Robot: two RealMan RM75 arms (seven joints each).
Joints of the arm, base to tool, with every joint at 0 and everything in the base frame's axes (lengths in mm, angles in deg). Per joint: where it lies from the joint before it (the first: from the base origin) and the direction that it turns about. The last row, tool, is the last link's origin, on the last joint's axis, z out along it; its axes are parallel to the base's.
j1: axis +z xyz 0 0 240.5
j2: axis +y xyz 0 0 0
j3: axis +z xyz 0 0 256
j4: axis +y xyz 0 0 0
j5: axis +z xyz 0 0 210
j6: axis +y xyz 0 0 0
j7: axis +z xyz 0 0 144
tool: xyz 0 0 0
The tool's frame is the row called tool.
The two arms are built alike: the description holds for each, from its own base.
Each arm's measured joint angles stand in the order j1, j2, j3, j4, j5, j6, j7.
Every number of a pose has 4 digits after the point. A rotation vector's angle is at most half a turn.
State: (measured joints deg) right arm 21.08 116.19 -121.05 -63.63 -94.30 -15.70 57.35; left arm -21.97 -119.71 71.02 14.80 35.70 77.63 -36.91
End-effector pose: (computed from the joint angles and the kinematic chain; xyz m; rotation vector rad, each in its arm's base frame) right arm 0.1778 0.3326 -0.1158 -2.4063 -0.6705 -0.0644; left arm -0.2895 0.3209 -0.0062 -1.8898 -0.4929 -1.0704
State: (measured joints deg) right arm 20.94 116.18 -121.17 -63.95 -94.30 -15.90 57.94; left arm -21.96 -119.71 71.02 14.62 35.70 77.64 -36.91
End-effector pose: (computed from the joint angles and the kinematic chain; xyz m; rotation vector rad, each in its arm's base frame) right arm 0.1766 0.3314 -0.1162 -2.4122 -0.6616 -0.0543; left arm -0.2901 0.3204 -0.0066 -1.8900 -0.4966 -1.0691
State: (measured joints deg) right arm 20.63 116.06 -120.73 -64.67 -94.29 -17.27 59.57; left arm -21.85 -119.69 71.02 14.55 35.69 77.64 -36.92
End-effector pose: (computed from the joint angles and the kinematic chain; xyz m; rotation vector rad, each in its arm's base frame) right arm 0.1748 0.3298 -0.1150 -2.4326 -0.6308 -0.0269; left arm -0.2910 0.3197 -0.0066 -1.8891 -0.4997 -1.0671
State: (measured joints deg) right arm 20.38 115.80 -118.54 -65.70 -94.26 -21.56 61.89; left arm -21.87 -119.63 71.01 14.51 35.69 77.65 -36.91
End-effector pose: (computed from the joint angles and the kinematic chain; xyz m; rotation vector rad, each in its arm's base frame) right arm 0.1722 0.3293 -0.1099 -2.4769 -0.5837 0.0235; left arm -0.2912 0.3198 -0.0063 -1.8892 -0.4991 -1.0662
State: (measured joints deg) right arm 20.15 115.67 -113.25 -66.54 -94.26 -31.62 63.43; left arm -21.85 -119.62 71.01 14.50 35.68 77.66 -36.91
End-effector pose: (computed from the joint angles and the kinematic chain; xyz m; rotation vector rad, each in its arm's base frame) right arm 0.1706 0.3274 -0.1001 -2.5679 -0.5448 0.1011; left arm -0.2914 0.3197 -0.0062 -1.8889 -0.4994 -1.0659
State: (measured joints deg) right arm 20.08 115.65 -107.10 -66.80 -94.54 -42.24 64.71; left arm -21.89 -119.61 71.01 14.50 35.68 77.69 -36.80
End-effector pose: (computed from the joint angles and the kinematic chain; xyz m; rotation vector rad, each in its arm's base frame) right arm 0.1716 0.3256 -0.0868 -2.6549 -0.5062 0.1756; left arm -0.2912 0.3199 -0.0061 -1.8894 -0.4963 -1.0655
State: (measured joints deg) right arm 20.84 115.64 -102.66 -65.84 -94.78 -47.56 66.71; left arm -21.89 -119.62 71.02 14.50 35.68 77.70 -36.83
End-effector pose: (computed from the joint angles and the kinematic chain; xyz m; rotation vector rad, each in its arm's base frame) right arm 0.1744 0.3303 -0.0760 -2.6923 -0.4396 0.2128; left arm -0.2911 0.3199 -0.0062 -1.8895 -0.4968 -1.0661
